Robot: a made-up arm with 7 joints. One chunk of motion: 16 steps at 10 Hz.
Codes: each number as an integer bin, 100 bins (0 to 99) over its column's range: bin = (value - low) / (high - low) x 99, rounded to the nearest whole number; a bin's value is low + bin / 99 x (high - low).
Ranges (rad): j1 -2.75..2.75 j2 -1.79..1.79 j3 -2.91..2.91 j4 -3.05..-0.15 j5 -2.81..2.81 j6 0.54..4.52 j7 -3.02..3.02
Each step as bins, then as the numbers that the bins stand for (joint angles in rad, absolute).
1 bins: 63 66 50 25 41 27 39
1 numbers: 0.7500 0.5967 0.0294 -2.3177 -0.4825 1.6255 -0.6406
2 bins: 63 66 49 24 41 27 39
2 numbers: 0.7500 0.5967 -0.0294 -2.3470 -0.4825 1.6255 -0.6406
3 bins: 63 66 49 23 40 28 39
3 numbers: 0.7500 0.5967 -0.0294 -2.3763 -0.5393 1.6657 -0.6406
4 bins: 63 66 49 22 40 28 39
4 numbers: 0.7500 0.5967 -0.0294 -2.4056 -0.5393 1.6657 -0.6406
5 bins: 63 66 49 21 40 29 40
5 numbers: 0.7500 0.5967 -0.0294 -2.4348 -0.5393 1.7059 -0.5796
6 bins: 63 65 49 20 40 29 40
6 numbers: 0.7500 0.5605 -0.0294 -2.4641 -0.5393 1.7059 -0.5796
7 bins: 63 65 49 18 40 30 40
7 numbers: 0.7500 0.5605 -0.0294 -2.5227 -0.5393 1.7461 -0.5796
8 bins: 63 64 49 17 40 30 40
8 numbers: 0.7500 0.5243 -0.0294 -2.5520 -0.5393 1.7461 -0.5796
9 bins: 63 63 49 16 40 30 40
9 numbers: 0.7500 0.4882 -0.0294 -2.5813 -0.5393 1.7461 -0.5796
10 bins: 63 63 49 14 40 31 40
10 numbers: 0.7500 0.4882 -0.0294 -2.6399 -0.5393 1.7863 -0.5796
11 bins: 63 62 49 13 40 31 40
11 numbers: 0.7500 0.4520 -0.0294 -2.6692 -0.5393 1.7863 -0.5796
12 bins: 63 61 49 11 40 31 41
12 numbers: 0.7500 0.4159 -0.0294 -2.7278 -0.5393 1.7863 -0.5186
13 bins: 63 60 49 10 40 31 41
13 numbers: 0.7500 0.3797 -0.0294 -2.7571 -0.5393 1.7863 -0.5186
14 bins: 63 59 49 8 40 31 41
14 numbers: 0.7500 0.3435 -0.0294 -2.8157 -0.5393 1.7863 -0.5186
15 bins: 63 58 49 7 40 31 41
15 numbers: 0.7500 0.3074 -0.0294 -2.8449 -0.5393 1.7863 -0.5186
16 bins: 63 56 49 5 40 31 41
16 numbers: 0.7500 0.2351 -0.0294 -2.9035 -0.5393 1.7863 -0.5186
